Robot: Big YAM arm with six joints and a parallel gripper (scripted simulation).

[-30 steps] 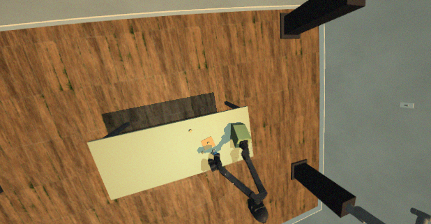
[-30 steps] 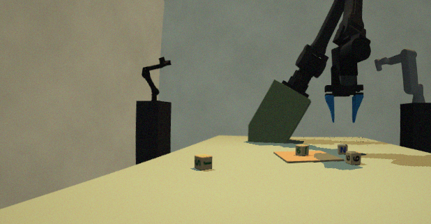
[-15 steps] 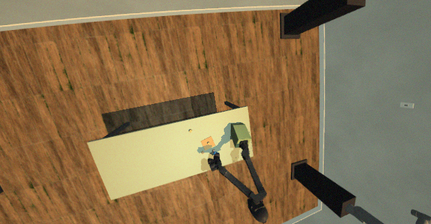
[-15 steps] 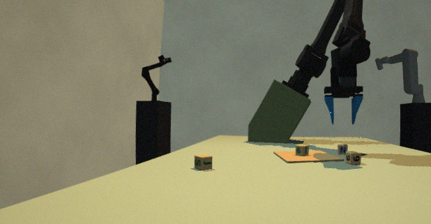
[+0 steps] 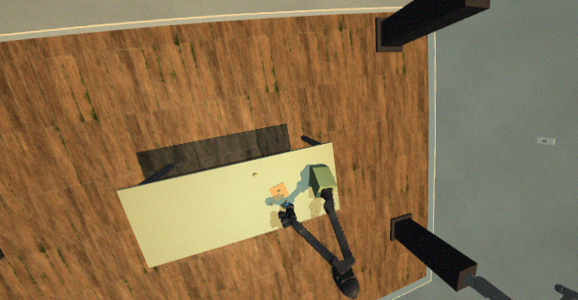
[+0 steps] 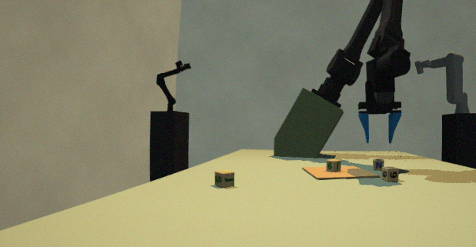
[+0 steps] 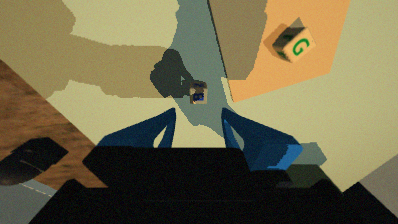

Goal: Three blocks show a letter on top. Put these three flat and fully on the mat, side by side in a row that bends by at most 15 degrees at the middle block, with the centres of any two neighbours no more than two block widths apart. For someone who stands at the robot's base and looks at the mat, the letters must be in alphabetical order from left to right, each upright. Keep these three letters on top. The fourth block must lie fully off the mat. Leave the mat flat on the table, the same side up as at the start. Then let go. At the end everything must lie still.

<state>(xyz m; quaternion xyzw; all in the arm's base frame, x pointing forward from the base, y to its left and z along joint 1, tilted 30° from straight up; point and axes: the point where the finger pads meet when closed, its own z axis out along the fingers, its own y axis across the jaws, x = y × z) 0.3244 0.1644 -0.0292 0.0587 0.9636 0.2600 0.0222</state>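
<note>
My gripper is now 6 cm above the block. The rest, counted from my hand: orange mat: 6 cm ahead, 11 cm to the right, 7 cm below.
</note>
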